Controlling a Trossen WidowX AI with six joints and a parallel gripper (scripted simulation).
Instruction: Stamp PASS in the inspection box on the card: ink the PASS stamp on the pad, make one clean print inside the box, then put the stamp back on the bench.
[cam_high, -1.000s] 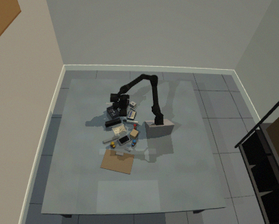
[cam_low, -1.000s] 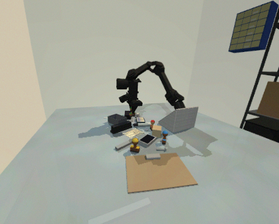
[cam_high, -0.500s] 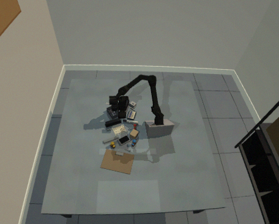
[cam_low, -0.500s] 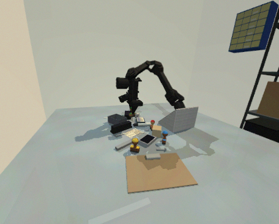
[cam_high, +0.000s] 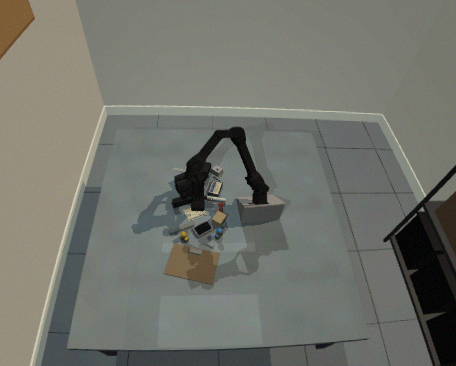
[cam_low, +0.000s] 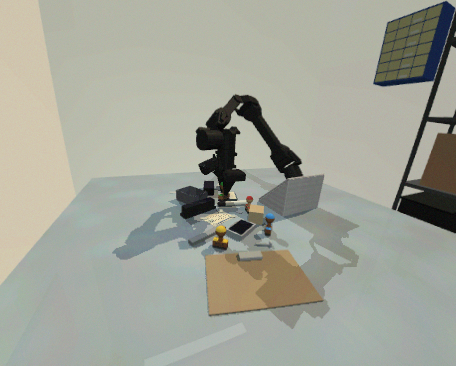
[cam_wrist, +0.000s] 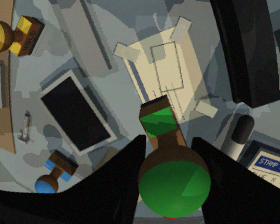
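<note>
Now: gripper tip 10 cm to the right of the ink pad, 9 cm above it and 2 cm past it. From my gripper tip the other things lie so: long black block: 8 cm to the right, 8 cm below, 7 cm ahead; then cream card: 10 cm below, 2 cm ahead, 1 cm to the right; then green stamp: right at my gripper tip.
</note>
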